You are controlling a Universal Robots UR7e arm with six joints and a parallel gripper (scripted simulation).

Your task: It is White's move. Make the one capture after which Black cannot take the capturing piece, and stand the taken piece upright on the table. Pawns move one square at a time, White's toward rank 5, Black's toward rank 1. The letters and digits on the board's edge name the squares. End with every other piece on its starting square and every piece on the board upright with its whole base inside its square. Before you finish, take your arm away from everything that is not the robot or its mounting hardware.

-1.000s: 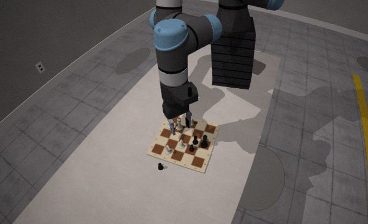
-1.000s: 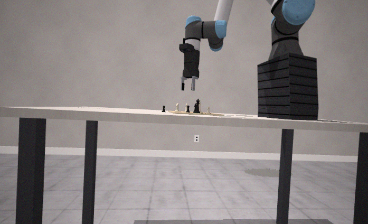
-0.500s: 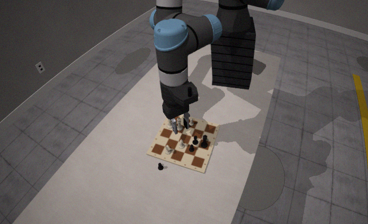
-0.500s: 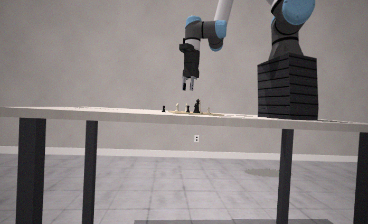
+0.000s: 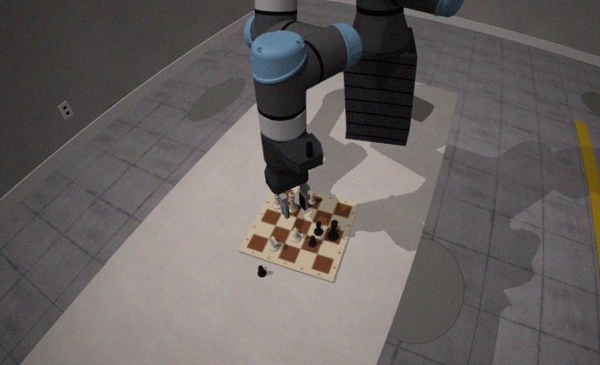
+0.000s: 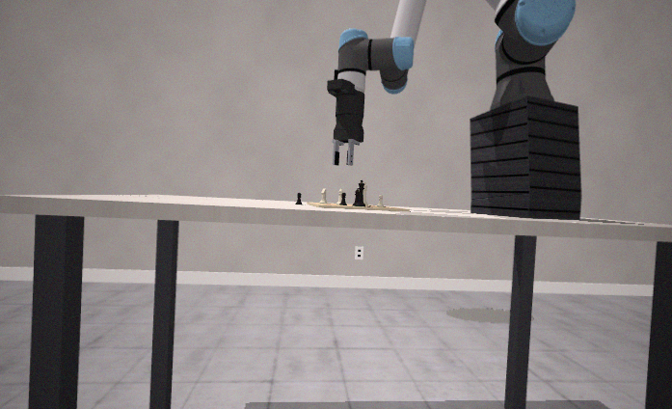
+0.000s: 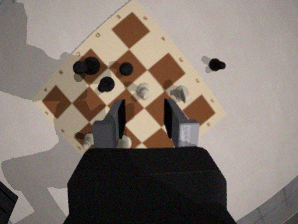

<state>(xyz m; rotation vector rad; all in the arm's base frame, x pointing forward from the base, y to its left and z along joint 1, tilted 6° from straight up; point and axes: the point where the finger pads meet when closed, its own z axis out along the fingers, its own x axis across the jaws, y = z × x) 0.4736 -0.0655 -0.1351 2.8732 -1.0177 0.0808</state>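
Right now the chessboard is 3 cm behind my hand and 12 cm below it. From my hand the other things lie so: black king (3 cm behind, 8 cm to the left, 9 cm below).
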